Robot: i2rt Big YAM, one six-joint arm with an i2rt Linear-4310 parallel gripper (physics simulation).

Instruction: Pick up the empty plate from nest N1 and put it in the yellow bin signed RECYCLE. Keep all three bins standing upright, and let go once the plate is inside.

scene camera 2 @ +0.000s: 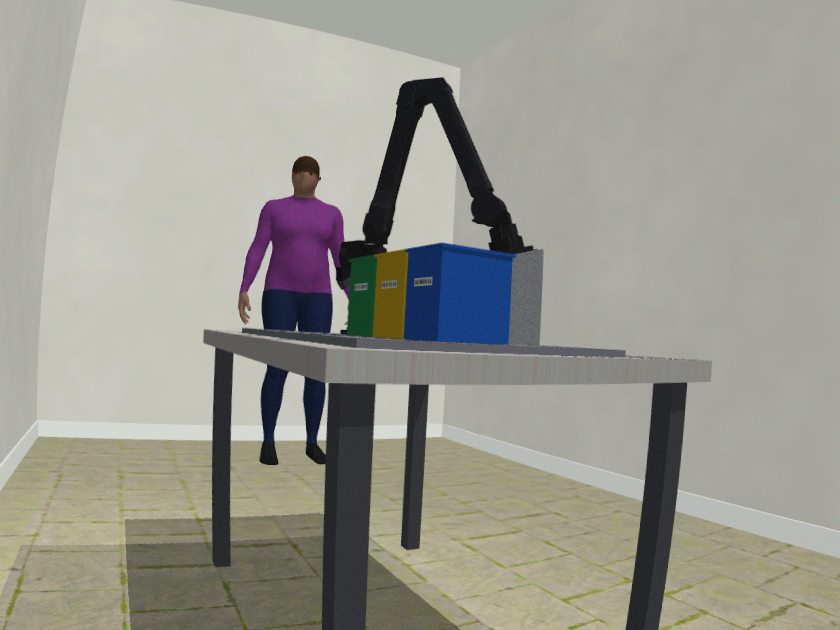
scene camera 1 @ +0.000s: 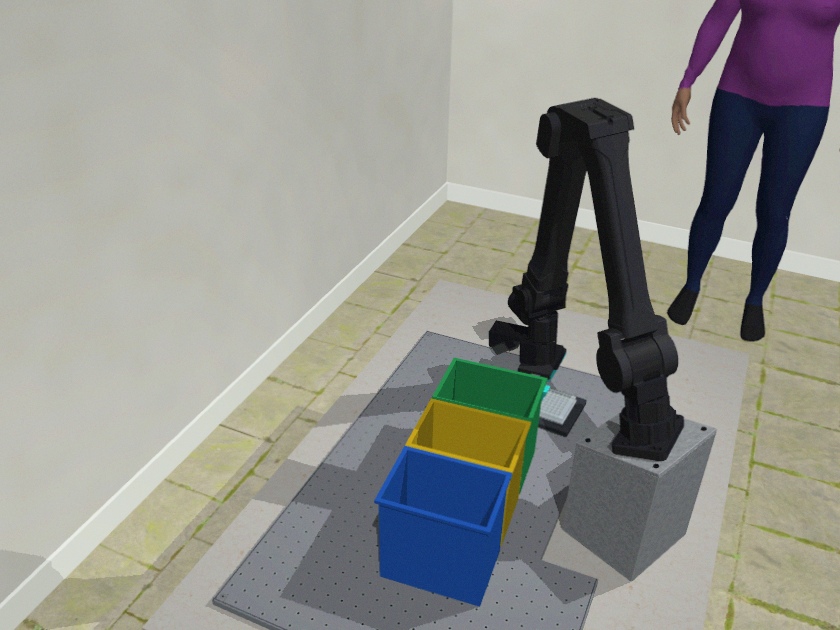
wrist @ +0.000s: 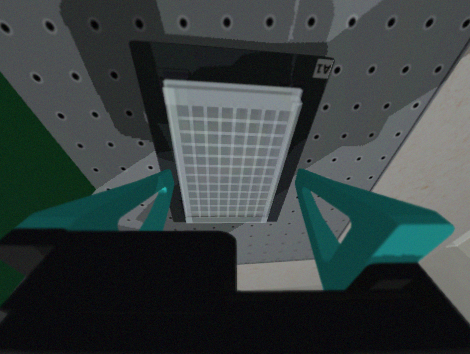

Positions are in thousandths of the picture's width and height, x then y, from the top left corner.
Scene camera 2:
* green bin: 433,428
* yellow bin: 466,440
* blue bin: 541,466
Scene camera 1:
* gripper: 642,626
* green bin: 592,620
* yellow bin: 577,696
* blue bin: 524,825
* plate: 661,647
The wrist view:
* gripper: 499,499
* plate: 490,400
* dark nest: 437,179
